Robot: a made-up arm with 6 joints.
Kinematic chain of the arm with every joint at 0, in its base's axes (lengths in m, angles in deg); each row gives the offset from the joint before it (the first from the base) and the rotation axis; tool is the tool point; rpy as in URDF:
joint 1: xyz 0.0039 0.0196 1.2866 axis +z
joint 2: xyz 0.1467 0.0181 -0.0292 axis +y
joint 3: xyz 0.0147 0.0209 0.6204 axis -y
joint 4: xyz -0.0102 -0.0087 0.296 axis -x
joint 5: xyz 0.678 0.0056 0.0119 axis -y
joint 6: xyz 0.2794 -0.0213 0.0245 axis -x
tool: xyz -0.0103 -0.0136 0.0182 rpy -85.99 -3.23 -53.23
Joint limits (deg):
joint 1: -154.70..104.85
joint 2: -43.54..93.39
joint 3: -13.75..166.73
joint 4: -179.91..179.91
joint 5: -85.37..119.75
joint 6: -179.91..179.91
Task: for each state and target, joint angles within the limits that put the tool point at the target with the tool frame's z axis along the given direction. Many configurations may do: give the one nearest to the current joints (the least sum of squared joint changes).
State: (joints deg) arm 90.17 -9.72 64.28 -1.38 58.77 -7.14
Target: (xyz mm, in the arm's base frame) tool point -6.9 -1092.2 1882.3 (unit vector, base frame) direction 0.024 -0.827 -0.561
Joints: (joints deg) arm 79.14 -42.25 94.31 -48.45 71.38 1.27
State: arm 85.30 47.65 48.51 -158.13 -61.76 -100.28
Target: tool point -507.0 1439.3 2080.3 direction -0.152 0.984 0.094
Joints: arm 104.85 48.93 51.10 -149.69 -36.38 -71.98
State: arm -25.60 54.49 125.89 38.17 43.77 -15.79
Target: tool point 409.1 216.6 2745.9 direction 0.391 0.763 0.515
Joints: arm 4.45 32.59 101.42 56.68 29.55 -3.17
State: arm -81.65 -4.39 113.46 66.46 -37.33 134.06
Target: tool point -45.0 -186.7 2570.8 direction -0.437 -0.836 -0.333
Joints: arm -59.08 19.39 116.08 48.23 -77.73 115.95
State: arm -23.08 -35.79 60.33 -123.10 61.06 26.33
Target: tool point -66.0 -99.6 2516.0 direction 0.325 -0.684 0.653
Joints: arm -1.25 -34.96 39.88 -143.99 62.67 47.79
